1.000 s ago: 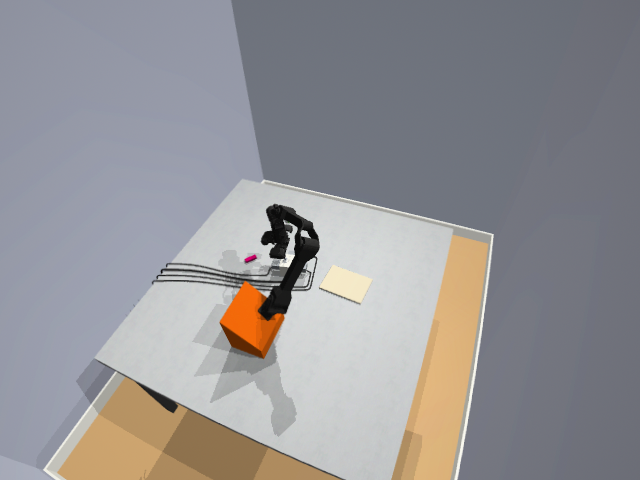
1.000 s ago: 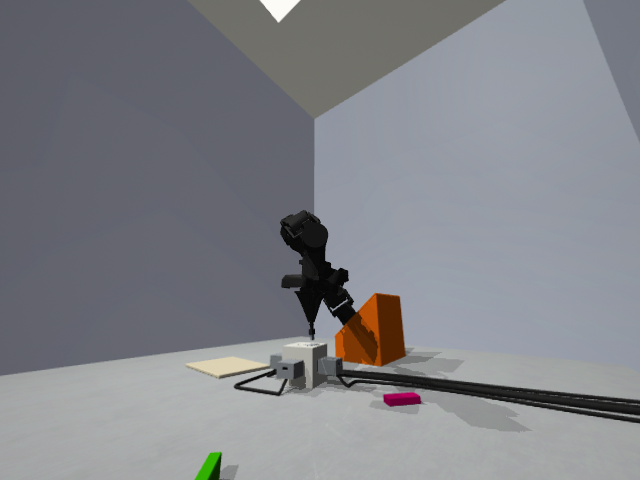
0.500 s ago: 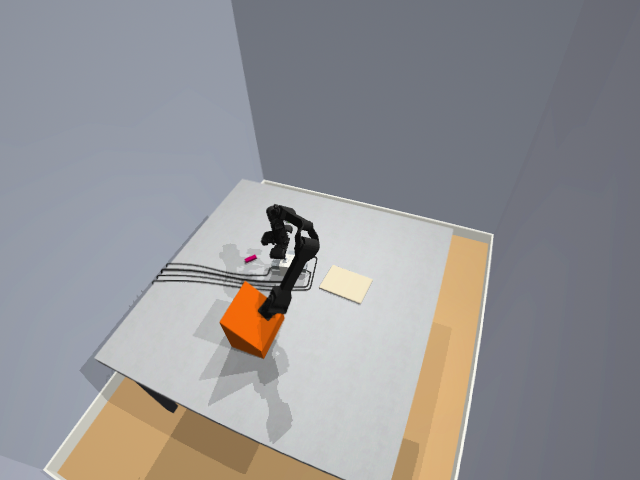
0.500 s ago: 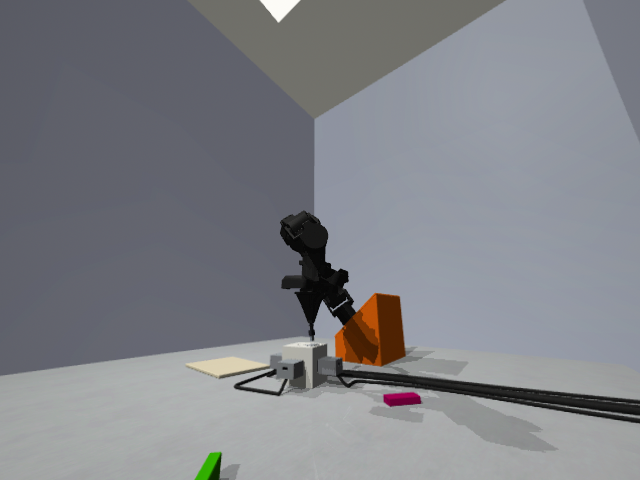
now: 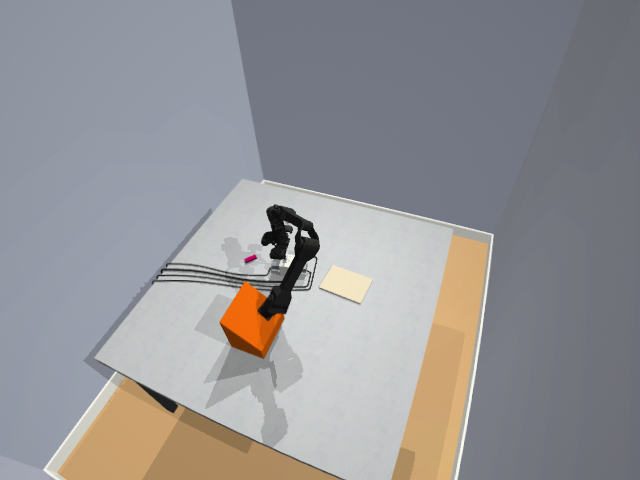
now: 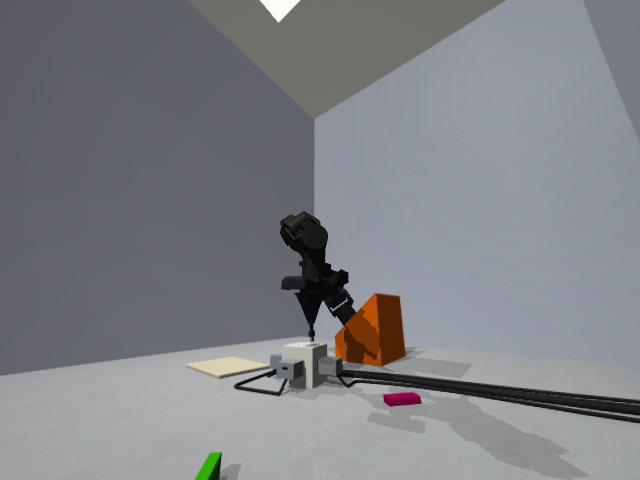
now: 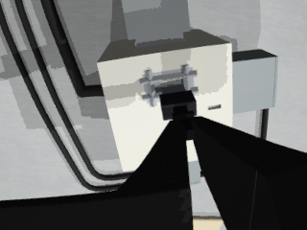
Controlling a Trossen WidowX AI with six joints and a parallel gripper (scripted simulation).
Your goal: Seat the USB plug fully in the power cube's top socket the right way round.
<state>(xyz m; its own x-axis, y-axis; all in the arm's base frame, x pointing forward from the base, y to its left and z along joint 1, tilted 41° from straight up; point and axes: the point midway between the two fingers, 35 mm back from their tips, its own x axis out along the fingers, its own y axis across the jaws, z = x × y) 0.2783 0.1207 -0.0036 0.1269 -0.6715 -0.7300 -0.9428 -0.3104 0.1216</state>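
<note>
My gripper tip is now 50 mm above the grey socket frame. From my gripper tip the other things lie so: black USB plug 20 mm below; magenta block 20 mm behind, 200 mm to the left, 120 mm below; beige pad 50 mm ahead, 290 mm to the right, 120 mm below.
</note>
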